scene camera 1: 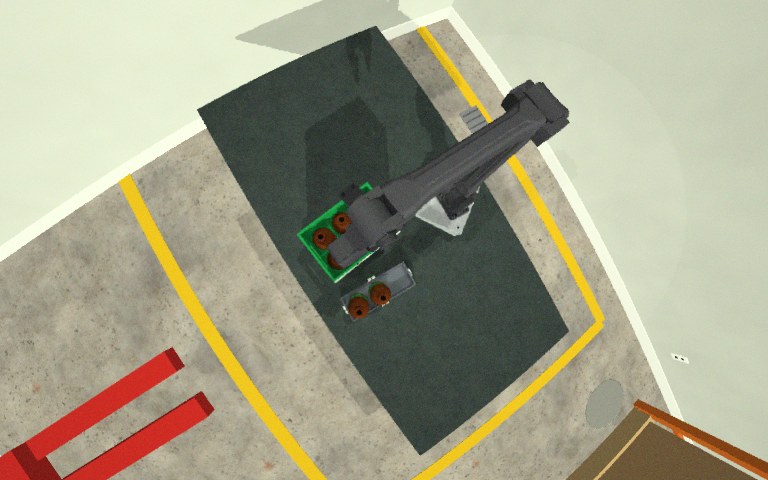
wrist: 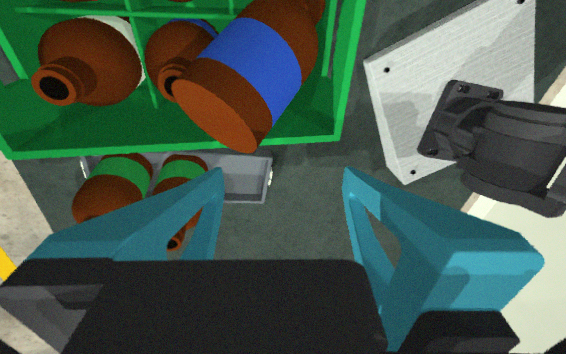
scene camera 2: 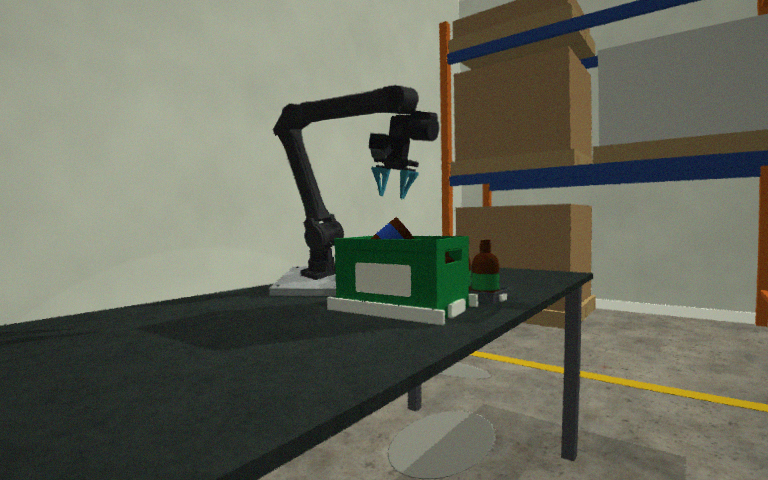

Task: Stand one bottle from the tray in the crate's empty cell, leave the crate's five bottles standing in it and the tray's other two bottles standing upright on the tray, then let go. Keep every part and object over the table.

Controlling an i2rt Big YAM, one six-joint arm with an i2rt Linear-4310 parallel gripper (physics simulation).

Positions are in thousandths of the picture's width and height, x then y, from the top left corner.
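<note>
Blue-labelled bottle (wrist: 416, 256) visible, as is another blue-labelled bottle (wrist: 303, 137). My gripper (scene camera 2: 510, 411) is visible as well; it (wrist: 501, 501) is also in the wrist view.
</note>
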